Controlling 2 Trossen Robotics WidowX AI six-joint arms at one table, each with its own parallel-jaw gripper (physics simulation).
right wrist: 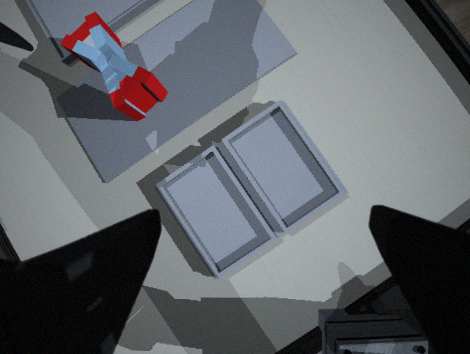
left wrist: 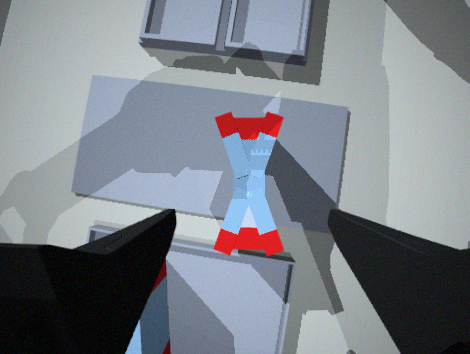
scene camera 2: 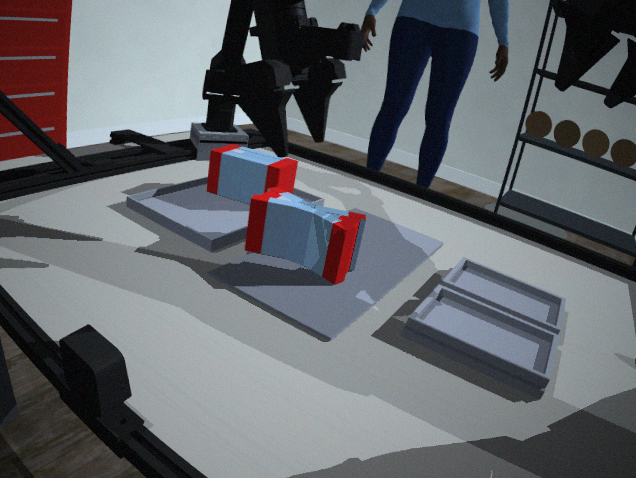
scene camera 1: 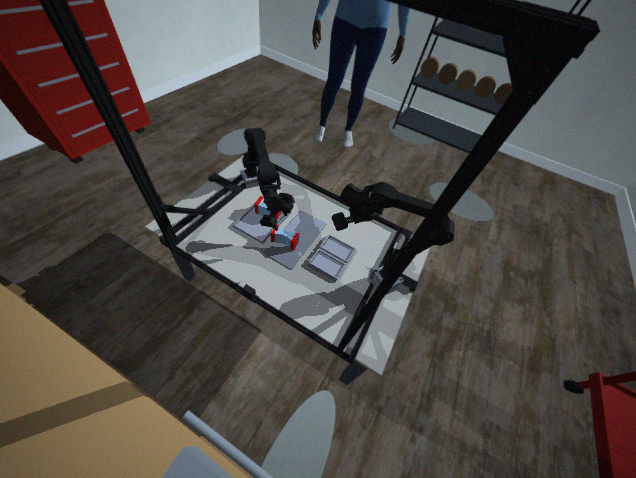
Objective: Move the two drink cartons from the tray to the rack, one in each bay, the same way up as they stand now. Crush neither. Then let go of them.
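Pixels of known places: left gripper, fingertip midpoint: (right wrist: 61, 17) (left wrist: 252, 216) (scene camera 2: 302, 149) (scene camera 1: 281, 222); right gripper, fingertip midpoint: (right wrist: 264, 218) (scene camera 2: 584, 97) (scene camera 1: 347, 223); left arm's base at its link origin: (scene camera 2: 219, 128) (scene camera 1: 251, 173).
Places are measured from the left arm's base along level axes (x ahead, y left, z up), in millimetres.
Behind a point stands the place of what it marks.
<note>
One light-blue carton with red ends (scene camera 1: 284, 236) {x 479, y -13, z 9 mm} (scene camera 2: 290, 231) {x 469, y -23, z -15 mm} (left wrist: 249, 185) {x 466, y -6, z 16 mm} (right wrist: 106, 59) {x 470, y -1, z 16 mm} lies on the flat grey plate (scene camera 1: 308, 221) (scene camera 2: 401, 244) (left wrist: 145, 145) (right wrist: 225, 50); its sides are bent in deeply at the middle. A second carton (scene camera 1: 263, 206) {x 274, y -37, z 18 mm} (scene camera 2: 240, 174) {x 284, y -32, z -7 mm} (left wrist: 156, 310) {x 298, y -20, z -17 mm} is in the tray (scene camera 2: 215, 242) {x 431, y -102, z -45 mm} (left wrist: 291, 270) {x 424, y -111, z -42 mm}, partly hidden. My left gripper (scene camera 1: 277, 213) {x 453, y -18, z 81 mm} (scene camera 2: 303, 148) {x 453, y -18, z 81 mm} (left wrist: 252, 216) {x 453, y -18, z 81 mm} is open and empty above the dented carton. The two-bay rack (scene camera 1: 330, 252) {x 619, y 169, z -37 mm} (scene camera 2: 478, 354) {x 696, y 86, z -42 mm} (left wrist: 220, 46) {x 578, y 135, z -46 mm} (right wrist: 250, 193) {x 645, y 174, z -46 mm} has both bays empty. My right gripper (scene camera 2: 586, 96) {x 652, y 179, z 213 mm} (right wrist: 264, 218) {x 652, y 179, z 213 mm} is open above it.
A black frame with posts (scene camera 1: 136, 159) {x 299, y -461, z 413 mm} surrounds the table (scene camera 2: 179, 349) {x 610, y -177, z -56 mm}. A black block (scene camera 2: 95, 370) {x 687, y -248, z -4 mm} sits on the frame's near rail. A person (scene camera 1: 354, 66) (scene camera 2: 426, 87) and a shelf unit (scene camera 1: 442, 92) (scene camera 2: 565, 223) stand behind the table.
</note>
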